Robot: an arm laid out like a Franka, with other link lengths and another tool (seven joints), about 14 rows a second.
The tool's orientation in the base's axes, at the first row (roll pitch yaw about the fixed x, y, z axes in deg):
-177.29 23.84 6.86
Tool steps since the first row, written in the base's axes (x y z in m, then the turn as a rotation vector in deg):
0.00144 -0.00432 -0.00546 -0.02 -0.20 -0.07
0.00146 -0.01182 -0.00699 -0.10 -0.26 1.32
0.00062 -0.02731 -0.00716 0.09 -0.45 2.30
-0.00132 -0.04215 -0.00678 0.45 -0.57 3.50
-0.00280 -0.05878 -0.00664 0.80 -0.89 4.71
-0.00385 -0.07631 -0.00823 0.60 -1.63 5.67
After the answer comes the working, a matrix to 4 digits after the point.
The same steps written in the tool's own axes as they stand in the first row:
0.00304 0.00467 0.00441 -0.01 0.20 0.07
0.00286 0.01220 0.00581 -0.65 0.19 -1.17
0.00047 0.02752 0.00632 -0.90 0.36 -2.14
-0.00306 0.04206 0.00679 -1.07 0.46 -3.38
-0.00628 0.05843 0.00728 -1.27 0.76 -4.63
-0.00851 0.07582 0.00918 -1.92 1.44 -5.42

The tool's axes in the first row as the columns of a matrix, in the base's axes (rounded; the answer above uses it unrounded):
0.9081 0.1003 -0.4065
0.1093 -0.9940 -0.0013
-0.4042 -0.0432 -0.9137

